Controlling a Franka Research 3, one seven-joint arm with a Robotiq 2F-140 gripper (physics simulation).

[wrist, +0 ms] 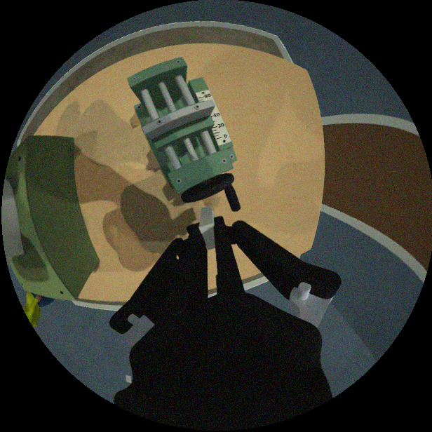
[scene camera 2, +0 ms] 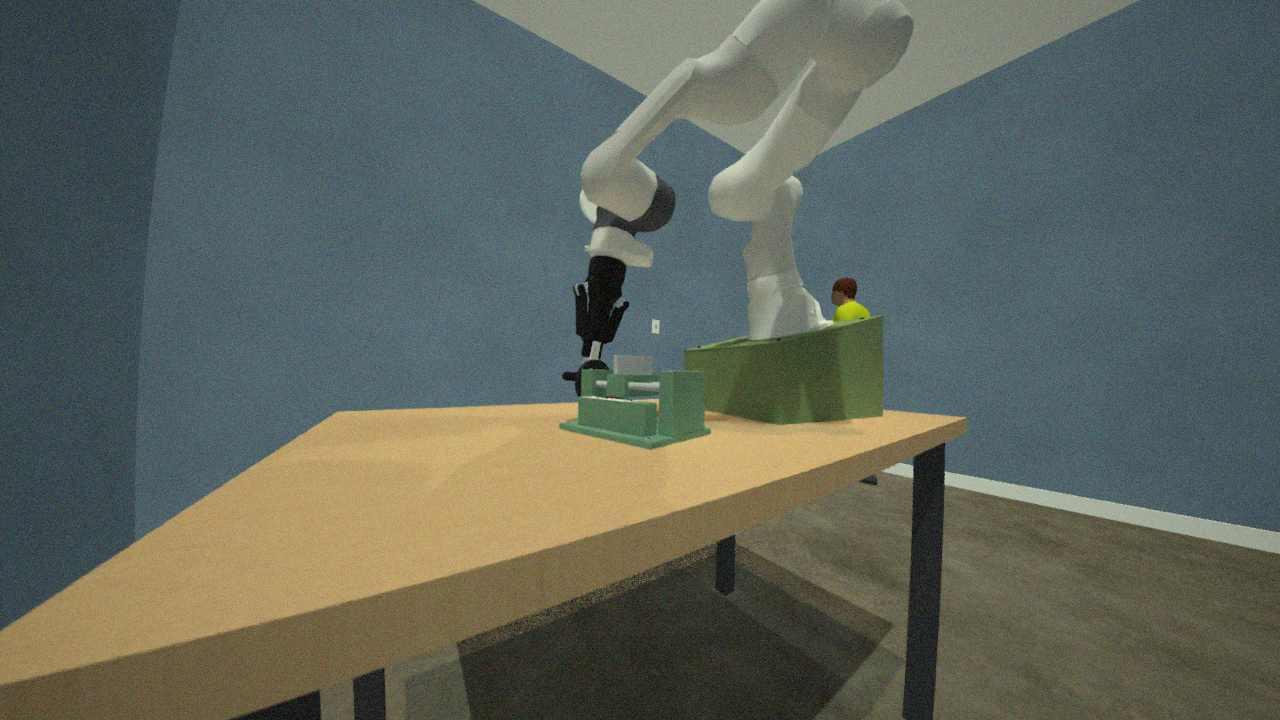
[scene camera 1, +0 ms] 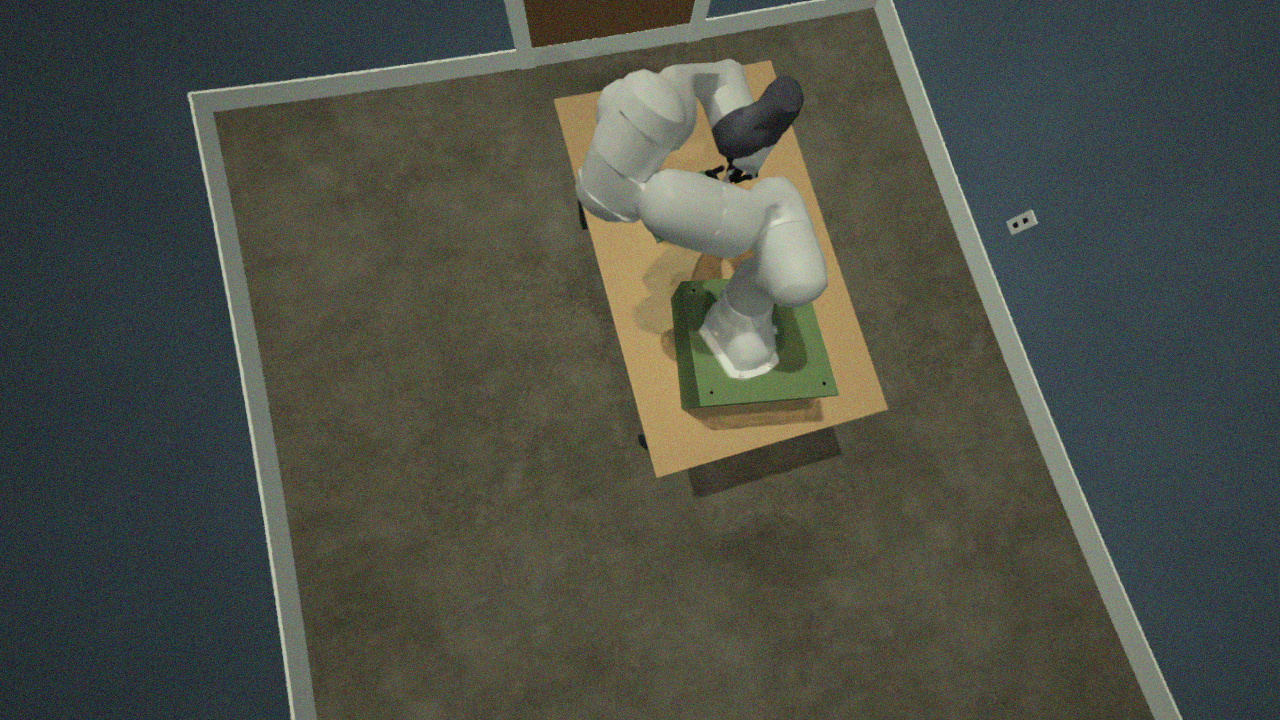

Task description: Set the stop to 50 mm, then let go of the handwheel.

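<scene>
The green stop fixture [scene camera 2: 682, 402] [wrist: 202, 167] stands on the table. Its grey stop bar [scene camera 2: 632, 364] [wrist: 180, 120] crosses the rods; in the wrist view its right end lies just beyond the 40 label of the scale [wrist: 221, 131] and covers part of the scale, so the exact reading cannot be told. The black handwheel [scene camera 2: 591, 365] [wrist: 207, 188] is at the fixture's near end, with its crank handle [wrist: 232, 198] pointing down and right in the wrist view. My gripper [scene camera 2: 592, 351] [wrist: 209, 214] is shut and empty, its tips close by the handwheel's rim; contact cannot be told.
The green pedestal [scene camera 1: 760, 385] [scene camera 2: 787, 376] [wrist: 55, 215] under the arm's base stands on the wooden table [scene camera 1: 626, 340] [scene camera 2: 358, 501] [wrist: 275, 150]. The arm hides most of the fixture in scene camera 1. A person in yellow [scene camera 2: 850, 310] [wrist: 31, 310] is behind the pedestal.
</scene>
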